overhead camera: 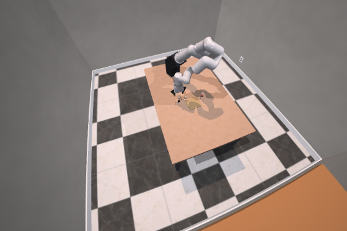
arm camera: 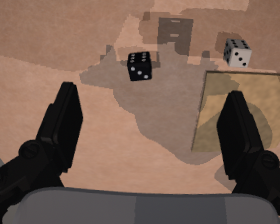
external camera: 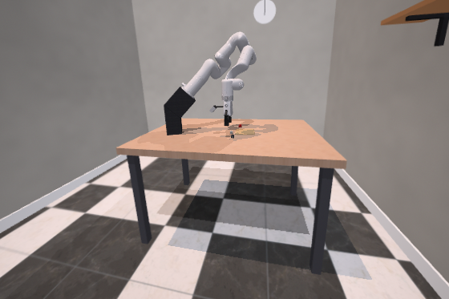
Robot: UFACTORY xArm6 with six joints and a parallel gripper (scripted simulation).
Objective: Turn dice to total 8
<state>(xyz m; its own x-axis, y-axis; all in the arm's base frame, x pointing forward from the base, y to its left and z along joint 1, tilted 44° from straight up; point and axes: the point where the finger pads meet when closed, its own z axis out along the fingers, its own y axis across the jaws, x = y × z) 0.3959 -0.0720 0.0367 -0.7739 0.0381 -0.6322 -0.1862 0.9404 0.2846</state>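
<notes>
Right now my hand is 90 mm above the white die, 80 mm to the right of it and 10 mm past it. Also, from my hand: tan mat (150 mm to the left, 100 mm below, 70 mm ahead); then red die (270 mm to the left, 90 mm below, 10 mm behind).
</notes>
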